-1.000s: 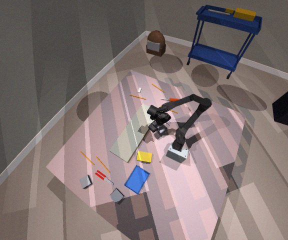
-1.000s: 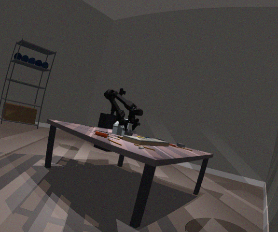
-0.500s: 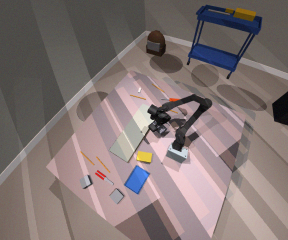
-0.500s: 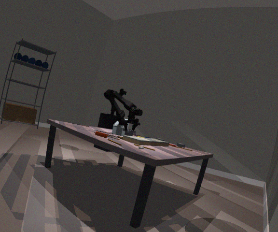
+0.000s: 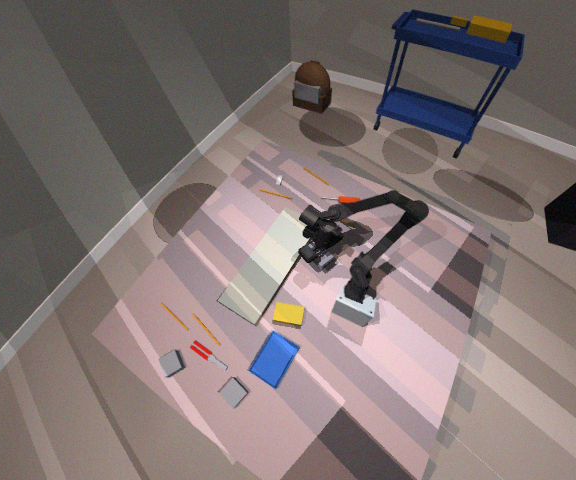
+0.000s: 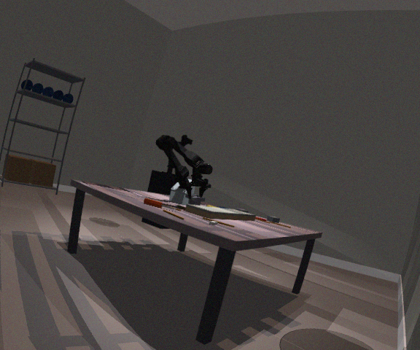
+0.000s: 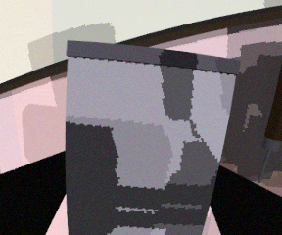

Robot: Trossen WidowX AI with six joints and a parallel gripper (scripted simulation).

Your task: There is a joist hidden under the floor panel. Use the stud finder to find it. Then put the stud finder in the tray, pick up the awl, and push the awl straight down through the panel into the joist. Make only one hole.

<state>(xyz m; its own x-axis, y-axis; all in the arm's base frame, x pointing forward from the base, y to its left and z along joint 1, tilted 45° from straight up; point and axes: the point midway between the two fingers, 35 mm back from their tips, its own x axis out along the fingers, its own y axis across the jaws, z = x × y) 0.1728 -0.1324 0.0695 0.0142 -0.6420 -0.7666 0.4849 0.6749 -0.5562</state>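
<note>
Right now my gripper tip is 40 mm past the awl, 100 mm to the left of it and 60 mm above it. Also, from my gripper tip: yellow block 20 mm ahead, 260 mm to the left, 50 mm below; stud finder 10 mm ahead, 30 mm below; blue tray 10 mm ahead, 430 mm to the left, 50 mm below.
</note>
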